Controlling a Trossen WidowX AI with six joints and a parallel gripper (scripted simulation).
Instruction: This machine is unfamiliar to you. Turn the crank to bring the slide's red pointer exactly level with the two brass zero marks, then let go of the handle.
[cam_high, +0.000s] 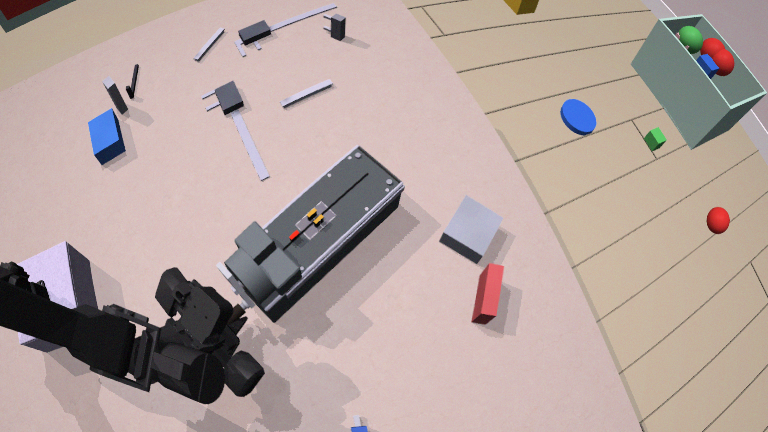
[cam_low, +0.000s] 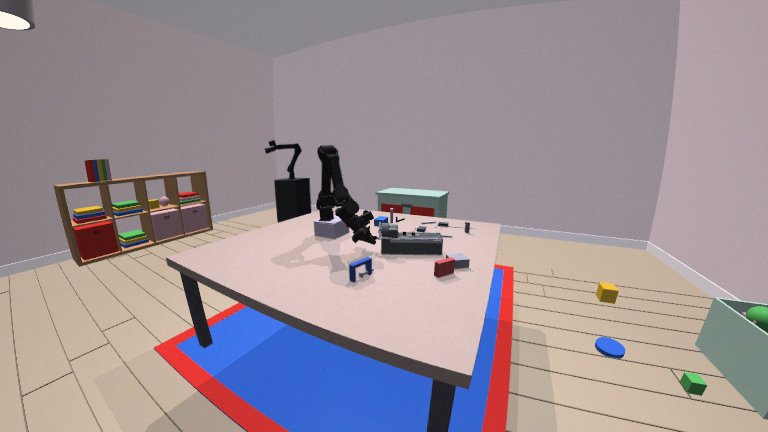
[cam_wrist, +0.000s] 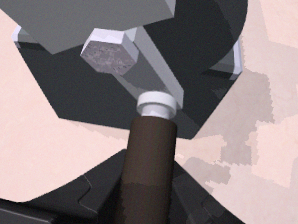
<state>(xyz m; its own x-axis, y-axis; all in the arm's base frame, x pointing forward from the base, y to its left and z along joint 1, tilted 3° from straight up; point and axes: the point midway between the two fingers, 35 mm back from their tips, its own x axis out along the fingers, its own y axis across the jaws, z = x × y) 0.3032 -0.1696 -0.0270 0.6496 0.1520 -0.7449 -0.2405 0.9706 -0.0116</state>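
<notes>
The dark brown crank handle lies 20 mm behind my gripper tip and 30 mm above it. Also, from my gripper tip: red pointer: 120 mm ahead, 40 mm to the left, 40 mm above; then red block: 310 mm ahead, 150 mm to the right, 10 mm below; then grey block: 360 mm ahead, 50 mm to the right, 20 mm below.
</notes>
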